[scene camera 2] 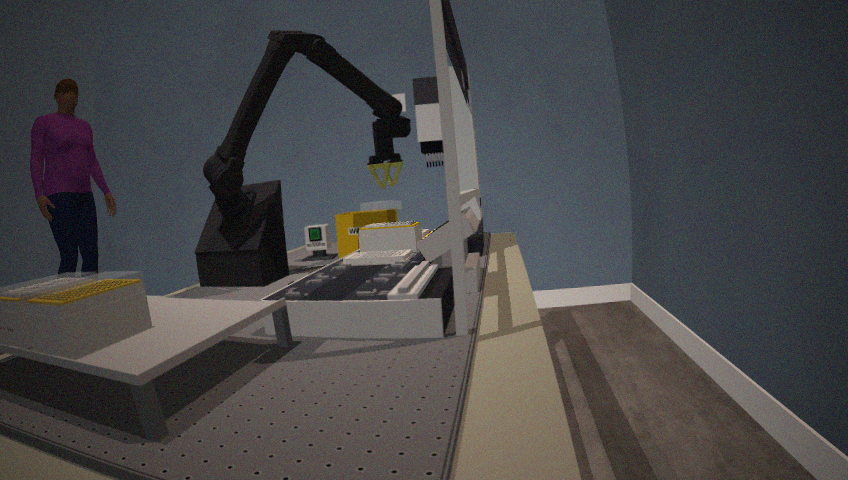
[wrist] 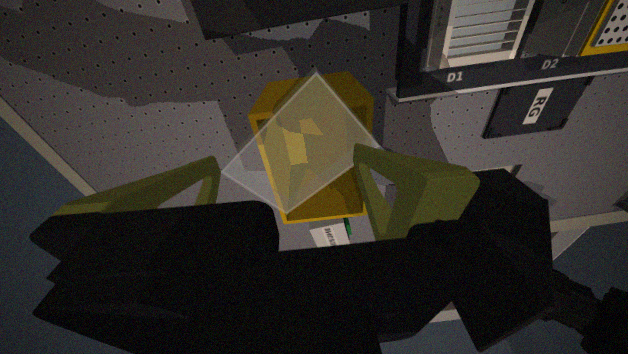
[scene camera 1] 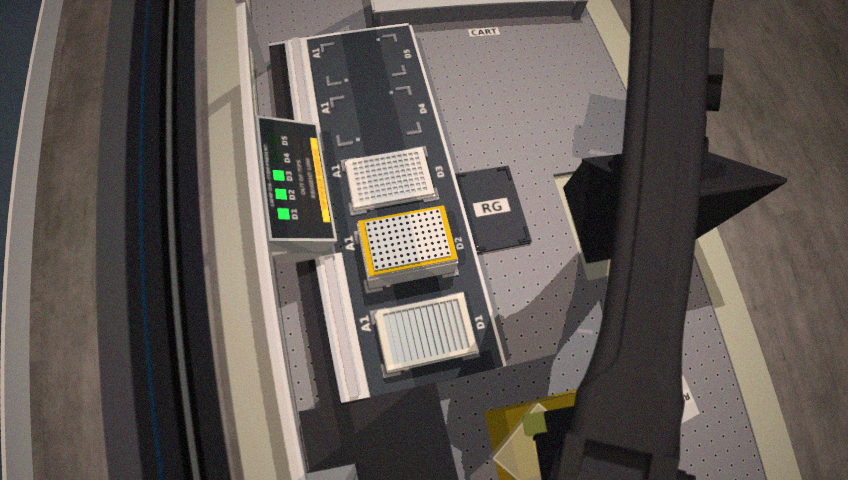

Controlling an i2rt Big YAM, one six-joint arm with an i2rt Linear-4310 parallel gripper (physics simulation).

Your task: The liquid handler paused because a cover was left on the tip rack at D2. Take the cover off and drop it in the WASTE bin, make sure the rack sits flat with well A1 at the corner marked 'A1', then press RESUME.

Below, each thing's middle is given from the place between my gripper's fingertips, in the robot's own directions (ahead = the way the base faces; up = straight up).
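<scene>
The RESUME button box (scene camera 2: 318,239) is 24 cm behind my hand, 15 cm below it and 1 cm to the right of it. Then there is the dark RG pad (wrist: 545,106), which sits far to the right of my hand, a good way behind it and a fair way below it; going by their middles, the pad is the farthest from my hand of the things named here. The yellow WASTE bin (scene camera 2: 348,224) is 13 cm below my hand, 7 cm behind it and 2 cm to the right of it. Measured to their middles, the bin is the nearest to my hand among these.
</scene>
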